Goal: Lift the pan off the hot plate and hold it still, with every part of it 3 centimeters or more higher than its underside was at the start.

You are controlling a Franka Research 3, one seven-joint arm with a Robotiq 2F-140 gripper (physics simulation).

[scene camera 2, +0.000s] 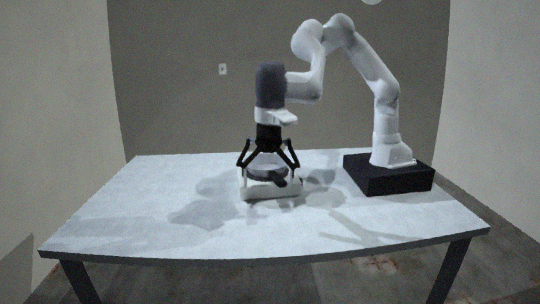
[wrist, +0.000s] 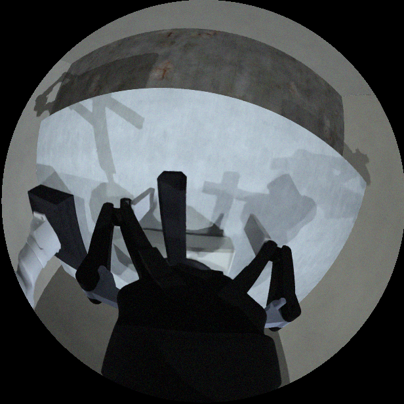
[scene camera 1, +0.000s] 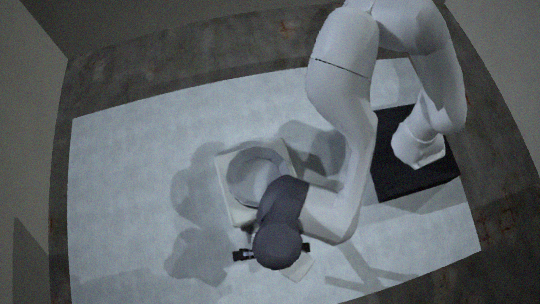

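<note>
The grey pan (scene camera 1: 241, 182) (scene camera 2: 260, 175) sits upright on the cream hot plate (scene camera 1: 240, 218) (scene camera 2: 270, 191) (wrist: 222, 245). Its black handle (scene camera 2: 278, 179) (wrist: 172, 215) points toward the table's front edge in scene camera 2; the wrist hides it in scene camera 1. My gripper (scene camera 2: 268, 181) (wrist: 201, 209) is wide open and points down, its fingertips low, at about the pan's height in scene camera 2. The handle stands between the spread fingers in the wrist view, nearer the left one, with gaps on both sides. The gripper body hides most of the pan in the wrist view.
The arm's black base block (scene camera 1: 400, 185) (scene camera 2: 400, 179) (wrist: 60, 215) stands on the white table (scene camera 1: 125, 145) (scene camera 2: 150, 235) (wrist: 200, 130), to the right of the hot plate in both scene views. The arm reaches above the table from there. Grey shadows lie around the hot plate.
</note>
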